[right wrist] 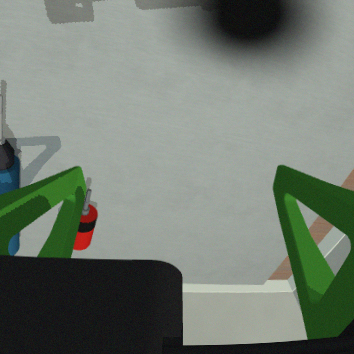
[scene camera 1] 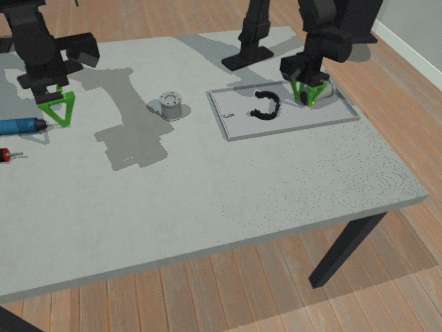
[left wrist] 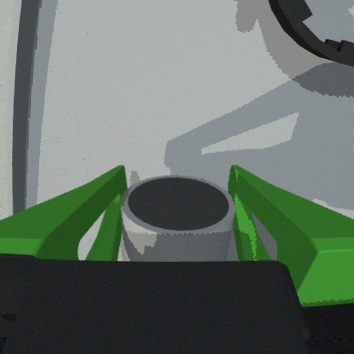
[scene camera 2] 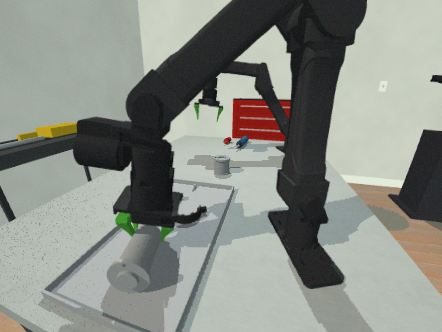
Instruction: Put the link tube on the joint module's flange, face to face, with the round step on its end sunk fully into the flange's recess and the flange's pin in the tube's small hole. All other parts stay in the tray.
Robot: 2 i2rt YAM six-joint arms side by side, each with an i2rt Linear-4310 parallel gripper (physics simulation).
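Frame: origin at the left arm's base, x ahead, y left, z up, level; centimetres.
Seen in the pictures: left gripper, between the fingertips: (scene camera 1: 303, 102) (left wrist: 177, 175) (scene camera 2: 149, 238); right gripper, between the fingertips: (right wrist: 178, 176) (scene camera 1: 61, 114) (scene camera 2: 207, 120); left arm's base, origin of its link: (scene camera 1: 247, 59) (scene camera 2: 298, 242).
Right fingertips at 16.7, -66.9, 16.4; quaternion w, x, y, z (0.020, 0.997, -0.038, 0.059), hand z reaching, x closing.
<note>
Pixels of each thing's middle, then the offset from my right fingertips to it, as dx, dy, dz.
- grey link tube, middle of its body: (left wrist: 172, 282) (scene camera 2: 139, 254) (scene camera 1: 317, 92) +13.7, +70.3, -13.1
- tray, middle of its body: (left wrist: 262, 60) (scene camera 2: 170, 223) (scene camera 1: 283, 104) +10.4, +59.3, -15.6
- joint module, middle of its body: (scene camera 1: 171, 106) (scene camera 2: 221, 164) -4.6, +28.3, -13.2
- black open ring clamp, middle of its body: (scene camera 2: 182, 206) (scene camera 1: 263, 105) +8.1, +53.3, -14.9
- small screw, middle of its body: (scene camera 1: 229, 115) +5.6, +42.1, -15.6
- blue screwdriver, middle of its body: (scene camera 1: 20, 126) (scene camera 2: 241, 142) -20.1, -9.7, -14.4
- red screwdriver, middle of its body: (right wrist: 82, 216) (scene camera 1: 2, 155) (scene camera 2: 226, 141) -12.0, -16.1, -14.7
The grey link tube (scene camera 1: 327, 90) (scene camera 2: 139, 252) (left wrist: 185, 246) lies on its side in the tray (scene camera 1: 290, 130) (scene camera 2: 75, 303); its round end step faces the front in scene camera 2, its dark open end shows in the left wrist view. My left gripper (scene camera 1: 305, 103) (scene camera 2: 148, 236) (left wrist: 177, 175) is shut on the tube, one finger against each side near the open end. The joint module (scene camera 1: 171, 108) (scene camera 2: 222, 166) stands upright on the table, flange up with its recess showing. My right gripper (scene camera 2: 208, 120) (right wrist: 178, 176) is open and empty, above the table near the screwdrivers. The flange's pin is too small to make out.
A black open ring clamp (scene camera 1: 276, 105) (scene camera 2: 192, 217) and a small screw (scene camera 1: 228, 115) lie in the tray. A blue screwdriver (scene camera 1: 20, 126) (scene camera 2: 242, 142) (right wrist: 10, 175) and a red screwdriver (scene camera 1: 5, 155) (scene camera 2: 227, 140) (right wrist: 86, 220) lie on the table near my right arm.
</note>
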